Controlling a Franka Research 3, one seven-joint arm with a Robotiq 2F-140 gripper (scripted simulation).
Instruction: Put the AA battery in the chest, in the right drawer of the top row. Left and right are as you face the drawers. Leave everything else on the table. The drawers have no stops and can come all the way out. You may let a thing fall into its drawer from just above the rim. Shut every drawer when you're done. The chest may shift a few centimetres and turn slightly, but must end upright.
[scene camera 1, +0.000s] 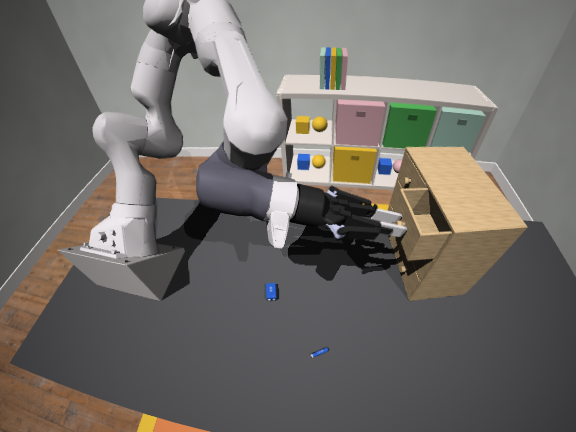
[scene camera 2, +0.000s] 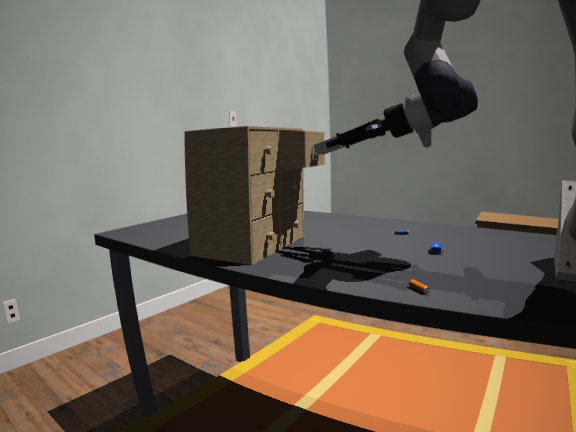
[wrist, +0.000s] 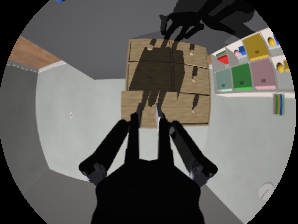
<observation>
I see my gripper (scene camera 1: 400, 225) and a wooden chest (scene camera 1: 484, 224).
The wooden chest shows as well in scene camera 2 (scene camera 2: 217, 161). My gripper is seen too in scene camera 2 (scene camera 2: 318, 150) and in the wrist view (wrist: 148, 108).
</observation>
